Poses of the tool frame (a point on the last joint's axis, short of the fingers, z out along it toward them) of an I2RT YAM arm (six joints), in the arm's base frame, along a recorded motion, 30 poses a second.
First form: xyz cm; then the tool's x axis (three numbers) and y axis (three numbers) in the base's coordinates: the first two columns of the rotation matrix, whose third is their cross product.
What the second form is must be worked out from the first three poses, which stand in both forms.
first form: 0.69 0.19 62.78 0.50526 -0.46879 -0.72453 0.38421 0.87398 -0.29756
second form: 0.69 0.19 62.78 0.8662 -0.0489 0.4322 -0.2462
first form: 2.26 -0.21 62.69 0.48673 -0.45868 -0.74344 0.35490 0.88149 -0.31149
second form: 2.26 -0.21 62.69 0.8602 -0.0579 0.4480 -0.2364
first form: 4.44 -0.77 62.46 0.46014 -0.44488 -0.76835 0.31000 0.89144 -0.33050
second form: 4.44 -0.77 62.46 0.8514 -0.0718 0.4699 -0.2217
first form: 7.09 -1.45 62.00 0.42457 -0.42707 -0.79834 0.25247 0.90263 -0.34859
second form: 7.09 -1.45 62.00 0.8394 -0.0879 0.4967 -0.2024
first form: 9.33 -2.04 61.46 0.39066 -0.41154 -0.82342 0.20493 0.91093 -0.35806
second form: 9.33 -2.04 61.46 0.8279 -0.0994 0.5196 -0.1861
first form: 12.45 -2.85 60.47 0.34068 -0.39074 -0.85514 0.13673 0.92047 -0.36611
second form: 12.45 -2.85 60.47 0.8106 -0.1153 0.5506 -0.1627
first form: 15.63 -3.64 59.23 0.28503 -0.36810 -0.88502 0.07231 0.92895 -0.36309
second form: 15.63 -3.64 59.23 0.7914 -0.1272 0.5815 -0.1391
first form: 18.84 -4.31 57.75 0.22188 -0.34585 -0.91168 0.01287 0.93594 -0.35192
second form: 18.84 -4.31 57.75 0.7697 -0.1359 0.6128 -0.1165
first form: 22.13 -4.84 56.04 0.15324 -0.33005 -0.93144 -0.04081 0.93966 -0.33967
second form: 22.13 -4.84 56.04 0.7456 -0.1441 0.6434 -0.0970
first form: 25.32 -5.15 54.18 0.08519 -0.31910 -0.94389 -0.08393 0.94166 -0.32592
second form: 25.32 -5.15 54.18 0.7212 -0.1501 0.6714 -0.0815
